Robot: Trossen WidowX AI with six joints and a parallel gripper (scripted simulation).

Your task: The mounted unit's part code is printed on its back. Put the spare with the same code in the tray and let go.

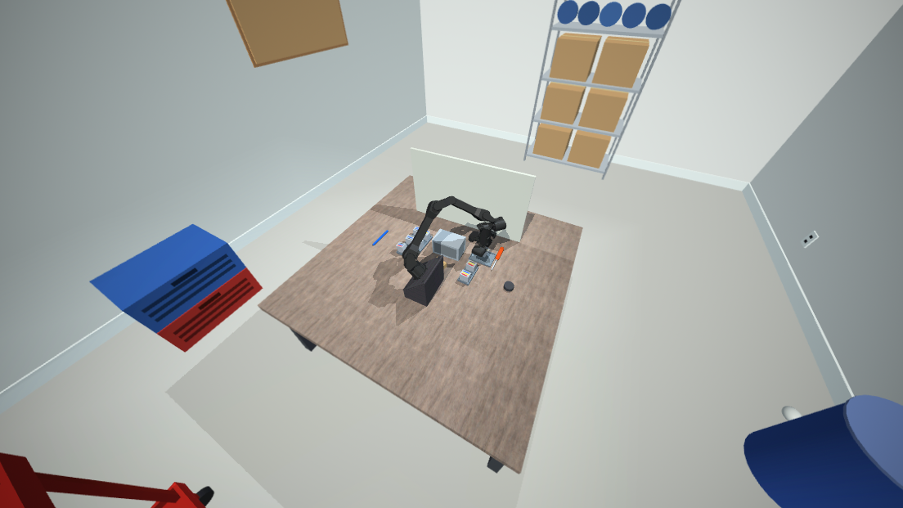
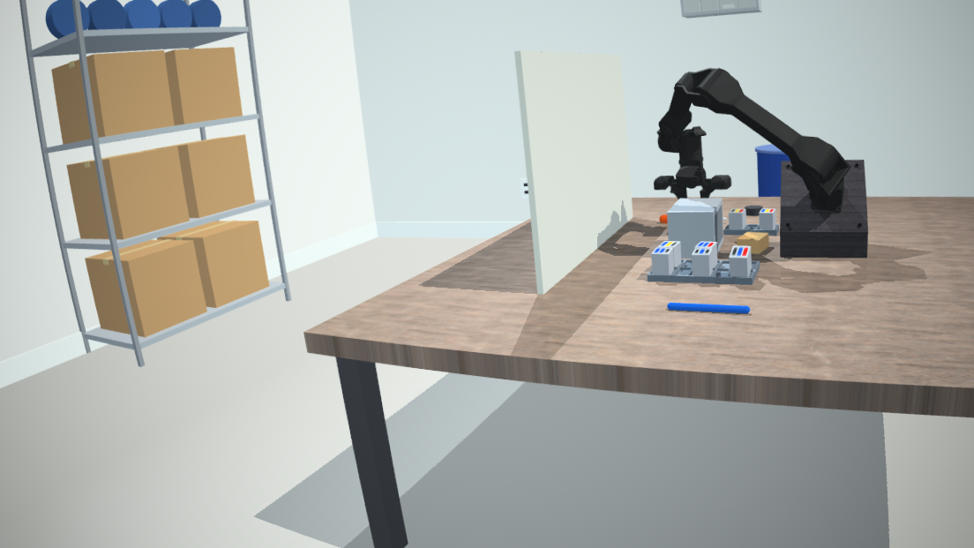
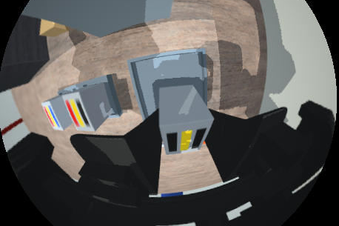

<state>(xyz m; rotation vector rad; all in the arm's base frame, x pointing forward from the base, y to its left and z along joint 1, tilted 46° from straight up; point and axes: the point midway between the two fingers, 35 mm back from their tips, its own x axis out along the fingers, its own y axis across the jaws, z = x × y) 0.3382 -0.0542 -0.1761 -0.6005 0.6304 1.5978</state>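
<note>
My gripper tip is 30 mm above the flat grey tray. The rest, counted from my gripper tip: black puck (200 mm to the right, 110 mm behind, 20 mm below); then tan block (180 mm behind, 170 mm to the left, 20 mm below); then grey mounted unit (190 mm to the left, 60 mm behind, 20 mm above).
</note>
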